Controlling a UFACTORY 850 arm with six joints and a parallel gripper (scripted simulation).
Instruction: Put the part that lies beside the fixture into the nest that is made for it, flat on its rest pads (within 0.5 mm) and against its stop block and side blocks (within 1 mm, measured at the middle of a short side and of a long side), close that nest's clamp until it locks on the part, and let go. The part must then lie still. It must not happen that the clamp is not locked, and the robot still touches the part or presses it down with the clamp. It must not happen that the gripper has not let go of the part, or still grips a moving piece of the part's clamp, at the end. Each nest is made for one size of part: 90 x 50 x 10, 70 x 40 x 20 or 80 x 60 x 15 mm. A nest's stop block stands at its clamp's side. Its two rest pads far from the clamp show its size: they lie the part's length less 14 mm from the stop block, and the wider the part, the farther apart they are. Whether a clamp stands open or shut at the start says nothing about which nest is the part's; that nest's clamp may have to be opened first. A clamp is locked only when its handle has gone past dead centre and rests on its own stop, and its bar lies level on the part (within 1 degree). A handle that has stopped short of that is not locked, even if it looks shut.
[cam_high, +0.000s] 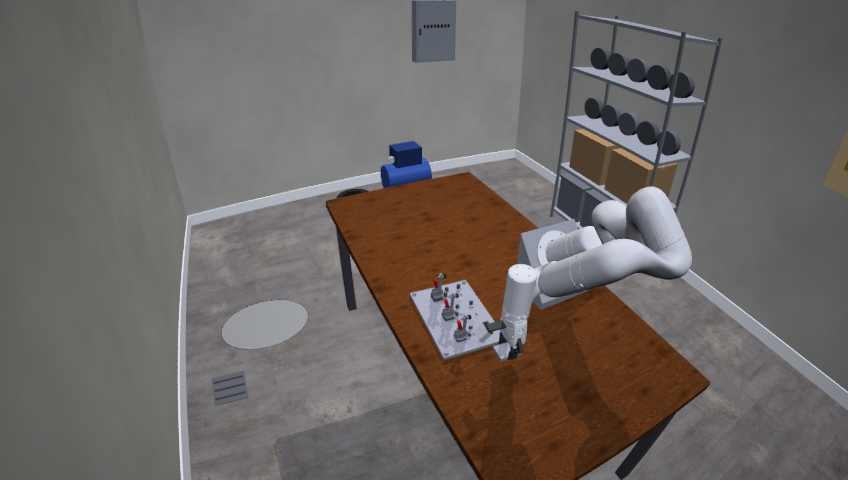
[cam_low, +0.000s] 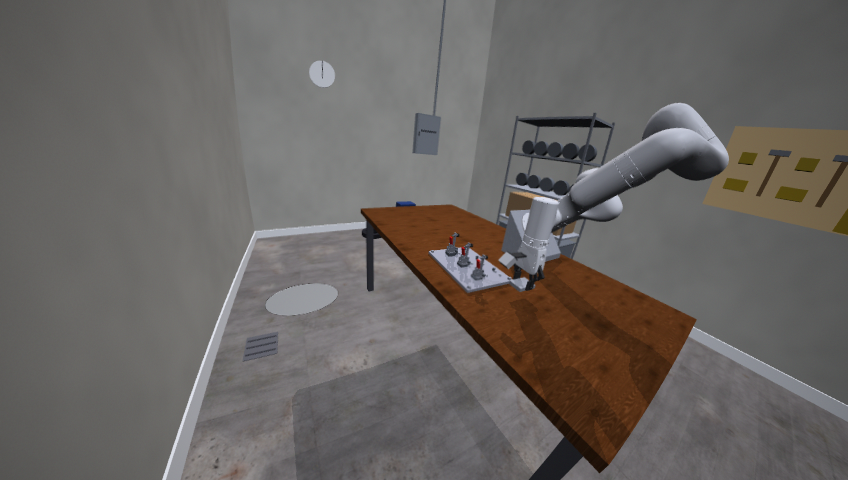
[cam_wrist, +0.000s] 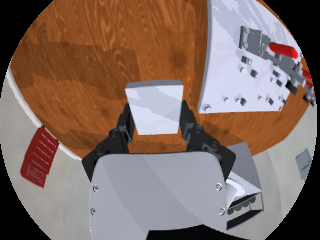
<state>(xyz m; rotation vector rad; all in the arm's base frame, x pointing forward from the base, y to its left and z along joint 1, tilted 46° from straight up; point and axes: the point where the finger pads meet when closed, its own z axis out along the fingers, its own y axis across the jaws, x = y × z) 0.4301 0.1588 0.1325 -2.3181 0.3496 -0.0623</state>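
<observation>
Now: the grey fixture plate 260 mm to the right of my hand, 60 mm below it and 20 mm ahead of it. Round my hand: flat grey part 10 mm below.
</observation>
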